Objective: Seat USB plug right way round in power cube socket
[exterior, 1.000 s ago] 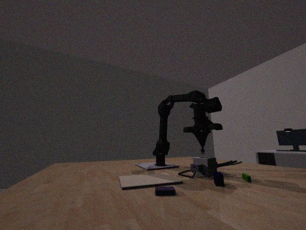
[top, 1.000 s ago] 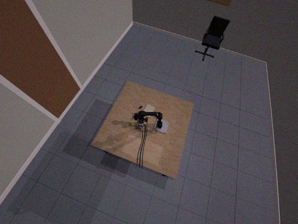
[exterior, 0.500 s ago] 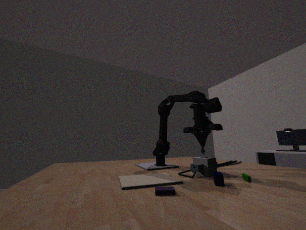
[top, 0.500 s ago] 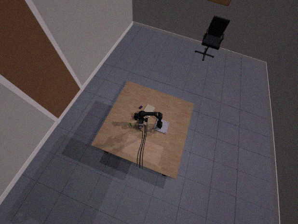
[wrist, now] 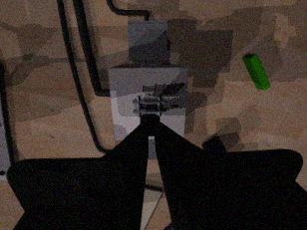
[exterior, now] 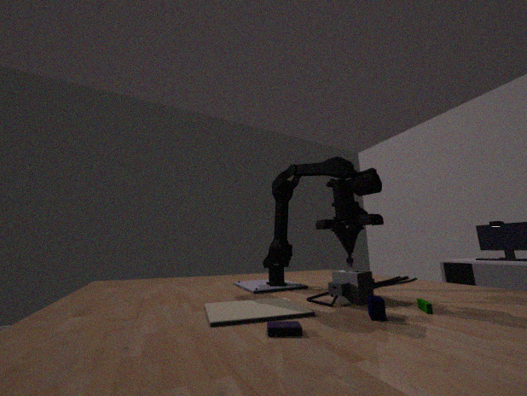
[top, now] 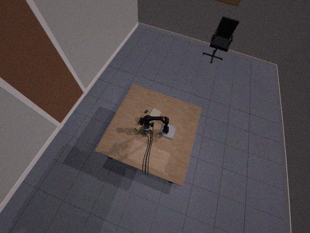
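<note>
The dark USB plug lies 20 mm below my gripper tip. Also, from my gripper tip: dark blue block: 150 mm ahead, 110 mm below, 50 mm to the right; green block: 140 mm ahead, 120 mm below, 90 mm to the left; USB socket: 60 mm below.
</note>
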